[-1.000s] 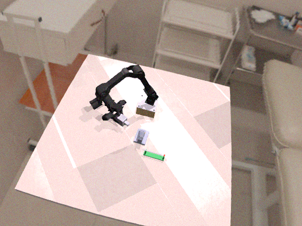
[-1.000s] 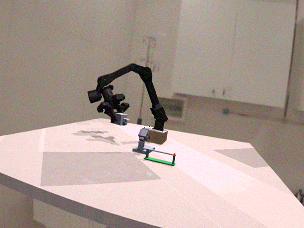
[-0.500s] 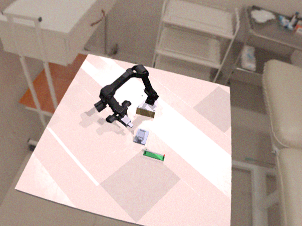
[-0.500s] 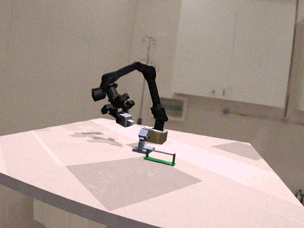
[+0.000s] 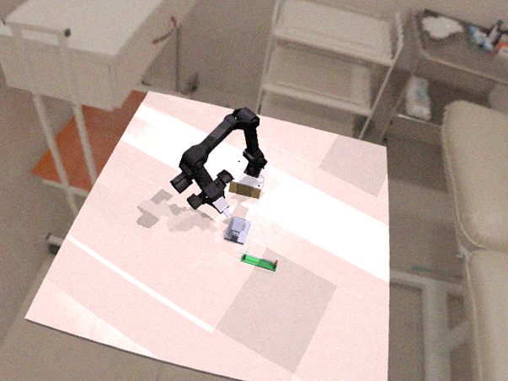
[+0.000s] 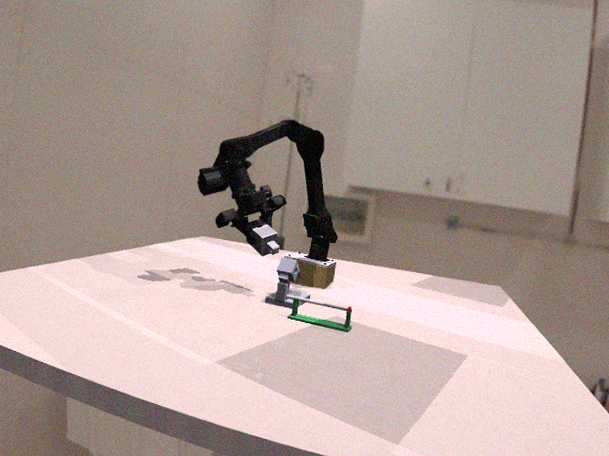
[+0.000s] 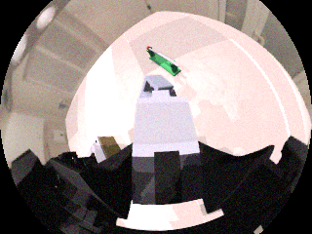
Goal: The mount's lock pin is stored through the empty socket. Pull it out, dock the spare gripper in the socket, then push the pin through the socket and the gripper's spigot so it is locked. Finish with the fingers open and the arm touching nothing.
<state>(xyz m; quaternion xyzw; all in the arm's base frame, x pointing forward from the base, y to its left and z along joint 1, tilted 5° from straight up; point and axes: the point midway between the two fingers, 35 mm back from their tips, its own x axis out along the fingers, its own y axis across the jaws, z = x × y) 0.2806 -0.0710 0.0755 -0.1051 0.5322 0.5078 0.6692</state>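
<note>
My gripper tip is now 90 mm to the right of the grey mount, 80 mm above it and 20 mm short of it. The rest, counted from my gripper tip: spare gripper right at my gripper tip; then green rack 220 mm to the left, 120 mm below, 100 mm ahead.
</note>
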